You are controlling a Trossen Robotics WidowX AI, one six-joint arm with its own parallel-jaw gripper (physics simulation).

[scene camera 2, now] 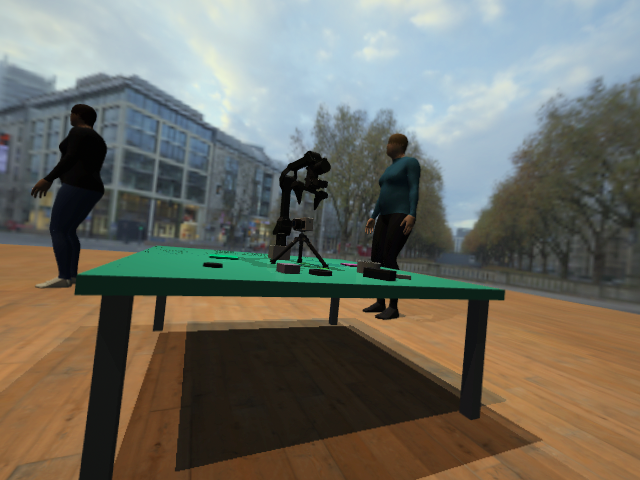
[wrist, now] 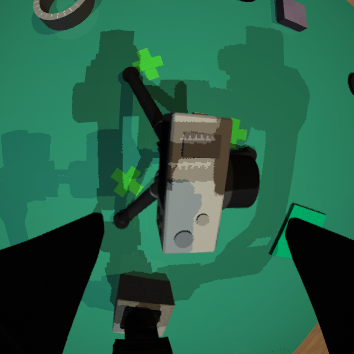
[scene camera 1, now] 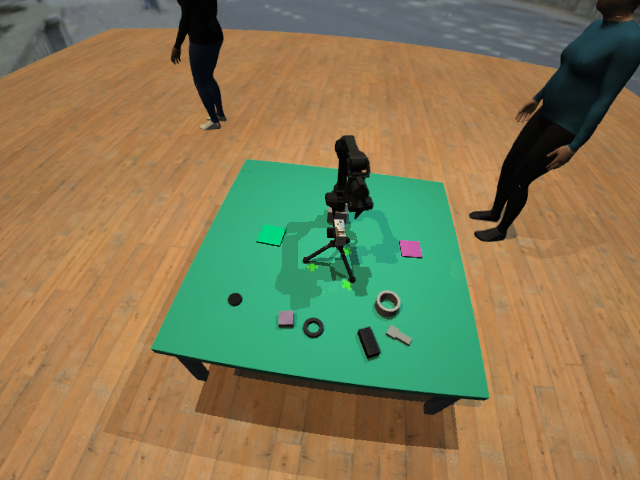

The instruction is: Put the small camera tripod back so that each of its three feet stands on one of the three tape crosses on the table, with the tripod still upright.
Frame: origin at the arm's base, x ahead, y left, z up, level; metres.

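Seen in the pictures: gripper, between the fingertips: [scene camera 2: 307, 207] [wrist: 199, 226] [scene camera 1: 344, 217]; arm's base, origin of its link: [scene camera 2: 280, 245] [wrist: 139, 319] [scene camera 1: 339, 207].
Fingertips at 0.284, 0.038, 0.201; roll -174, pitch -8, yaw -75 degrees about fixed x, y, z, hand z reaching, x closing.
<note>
Pixels of each thing's middle, then the offset from my fingertips to it, as dx, dy, dz. "pt": a spot on its surface instead.
- small tripod, a spot on its surface: [wrist: 146, 100] [scene camera 1: 346, 261] pt +0.068, +0.040, -0.199
- upper-left cross, middle of its body: [wrist: 147, 63] [scene camera 1: 347, 284] +0.136, +0.059, -0.275
- right cross, a spot on its surface: [wrist: 239, 132] [scene camera 1: 309, 267] pt +0.075, -0.125, -0.275
- lower-left cross, middle of its body: [wrist: 126, 181] [scene camera 1: 346, 251] -0.057, +0.036, -0.275
- grey ring, middle of its body: [scene camera 1: 387, 303] [scene camera 2: 368, 267] +0.214, +0.237, -0.251
- black ring, middle of its body: [scene camera 2: 320, 272] [scene camera 1: 313, 327] +0.371, -0.053, -0.268
- black block, middle of its body: [scene camera 2: 379, 273] [scene camera 1: 368, 342] +0.398, +0.171, -0.258
- grey piece, middle of its body: [scene camera 1: 399, 335] +0.345, +0.293, -0.268
- mauve block, middle of its body: [wrist: 291, 13] [scene camera 2: 288, 268] [scene camera 1: 286, 318] +0.359, -0.167, -0.261
- black disc, middle of its body: [scene camera 2: 212, 265] [scene camera 1: 234, 299] +0.310, -0.403, -0.270
- green square, a spot on its surface: [scene camera 1: 271, 235] pt -0.073, -0.348, -0.266
- magenta square, a spot on its surface: [scene camera 1: 410, 249] pt -0.126, +0.350, -0.266
The small tripod [scene camera 1: 345, 261] [scene camera 2: 301, 238] [wrist: 146, 100] stands upright, bearing a pale camera [scene camera 1: 339, 233] [scene camera 2: 307, 223] [wrist: 192, 225] with a black lens. In the wrist view, its feet are beside the three green crosses: one foot at the edge of the upper-left cross [scene camera 1: 346, 284] [wrist: 149, 64], one just below the right cross [scene camera 1: 312, 267] [wrist: 239, 132], and one clearly below the lower-left cross [scene camera 1: 347, 251] [wrist: 127, 181]. My gripper [scene camera 1: 347, 213] [scene camera 2: 308, 205] [wrist: 199, 226] is open and empty above the camera, apart from it.
On the green table [scene camera 1: 206, 320] [scene camera 2: 289, 290] are a grey ring [scene camera 1: 379, 308], black ring [scene camera 1: 306, 333], black block [scene camera 1: 369, 343], grey piece [scene camera 1: 399, 335], mauve block [scene camera 1: 285, 318], black disc [scene camera 1: 234, 299], green square [scene camera 1: 271, 235] and magenta square [scene camera 1: 410, 249]. Two people stand beyond it.
</note>
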